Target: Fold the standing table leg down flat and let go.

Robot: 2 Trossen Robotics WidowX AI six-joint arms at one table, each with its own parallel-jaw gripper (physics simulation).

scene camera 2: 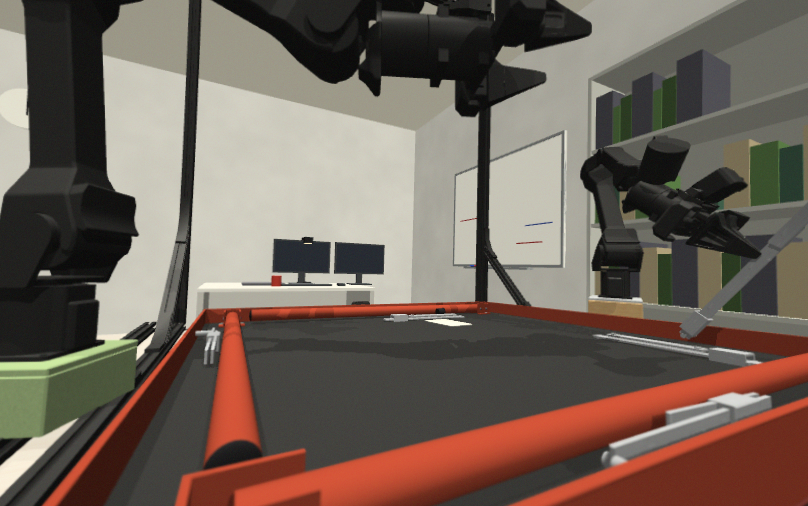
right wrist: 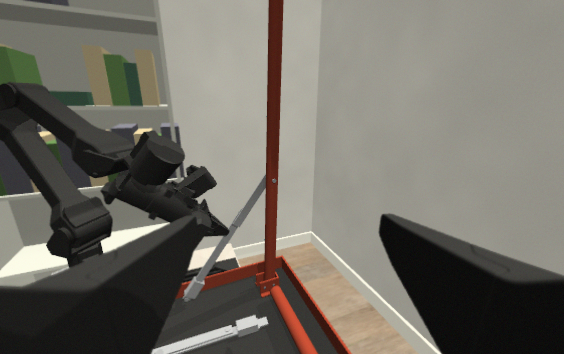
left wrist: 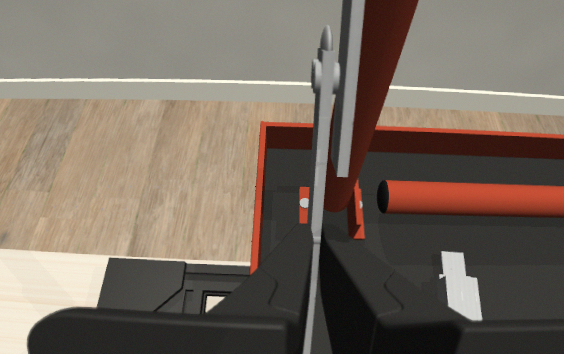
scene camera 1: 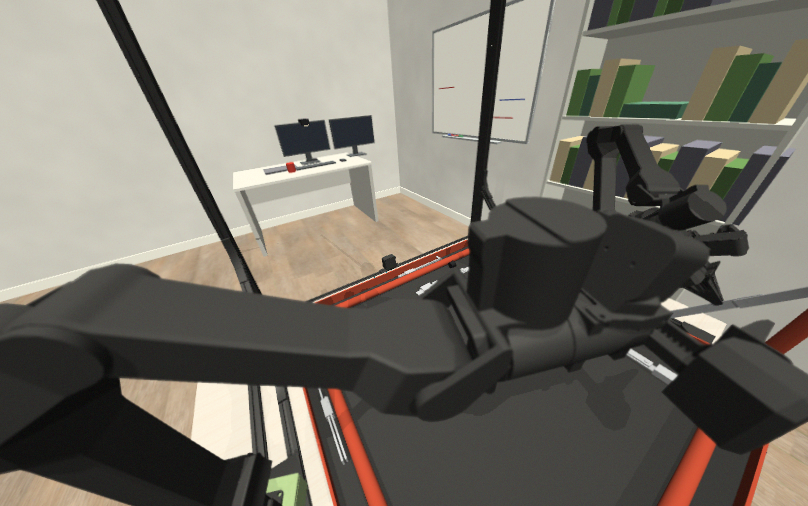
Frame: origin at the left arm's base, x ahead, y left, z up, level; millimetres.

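Seen in the pictures: left gripper, fingertip midpoint: (scene camera 2: 759,256) (right wrist: 227,232) (left wrist: 314,237) (scene camera 1: 719,303); right gripper, fingertip midpoint: (scene camera 2: 565,56) (right wrist: 289,224) (scene camera 1: 703,289); left arm's base, link origin: (scene camera 2: 615,297); right arm's base, link origin: (scene camera 2: 38,352).
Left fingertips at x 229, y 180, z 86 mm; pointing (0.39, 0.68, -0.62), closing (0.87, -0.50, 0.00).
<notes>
Offsets run from my left fingertips to a thing's top centre. "spot": to the spot under its first point.
The red standing leg (left wrist: 387,55) (right wrist: 273,135) rises upright from its bracket at the table corner. Its grey folding brace (scene camera 1: 745,301) (scene camera 2: 730,290) (left wrist: 323,125) (right wrist: 212,261) slants from the leg to the tray edge, with a joint partway along. My left gripper (scene camera 1: 718,300) (scene camera 2: 757,255) (left wrist: 314,237) (right wrist: 227,232) is shut on the brace, close to that joint. Its fingertips stand on either side of the thin bar. My right gripper (scene camera 2: 566,52) (right wrist: 289,224) is open and empty, high above the table. In scene camera 1 my right arm hides much of the table.
Folded red legs (scene camera 2: 233,381) (left wrist: 470,199) (right wrist: 292,320) lie along the edges of the upturned table. Other grey braces @(dx +55, dy -110, dz -125 mm) (scene camera 2: 667,345) (left wrist: 461,285) (right wrist: 210,337) lie inside the raised red rim @(spot: dx -119, dy -159, dz -137 mm) (scene camera 2: 626,327). Black upright posts (scene camera 1: 488,107) (scene camera 2: 483,208) and a bookshelf stand beyond.
</notes>
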